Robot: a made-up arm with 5 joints.
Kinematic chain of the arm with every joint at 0, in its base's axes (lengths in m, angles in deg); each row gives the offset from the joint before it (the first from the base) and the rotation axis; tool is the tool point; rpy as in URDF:
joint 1: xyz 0.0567 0 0.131 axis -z
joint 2: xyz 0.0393 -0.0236 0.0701 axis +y
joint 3: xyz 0.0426 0 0.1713 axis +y
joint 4: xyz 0.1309 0 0.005 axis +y
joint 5: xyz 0.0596 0.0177 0 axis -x
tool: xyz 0 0 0 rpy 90 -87.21 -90
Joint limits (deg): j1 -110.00..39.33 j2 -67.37..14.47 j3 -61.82..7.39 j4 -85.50..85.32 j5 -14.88..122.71
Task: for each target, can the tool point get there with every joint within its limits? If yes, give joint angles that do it. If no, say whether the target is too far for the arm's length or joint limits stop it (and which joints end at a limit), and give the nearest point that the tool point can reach.
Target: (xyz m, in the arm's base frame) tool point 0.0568 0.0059 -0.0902
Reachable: no: joint limits stop it (at a limit: joint 2, joint 3, joint 4) | nearest point 0.0606 0.2291 0.2553 | short by 0.411 m
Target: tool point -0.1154 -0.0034 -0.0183
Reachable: no: joint limits stop it (at a limit: joint 1, joint 2, joint 3, joint 4) | nearest point -0.0161 0.2173 0.2553 | short by 0.365 m
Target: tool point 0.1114 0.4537 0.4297
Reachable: no: too far | nearest point 0.0938 0.3073 0.3973 | short by 0.151 m
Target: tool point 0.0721 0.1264 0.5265
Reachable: yes | joints -85.72 -17.75 -49.40 40.59 109.63
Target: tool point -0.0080 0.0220 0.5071
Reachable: yes | joints 23.72 -49.37 -20.17 -71.22 37.05
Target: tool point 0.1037 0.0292 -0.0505
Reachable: no: joint limits stop it (at a limit: joint 2, joint 3, joint 4) | nearest point 0.2514 0.1209 0.2553 | short by 0.352 m
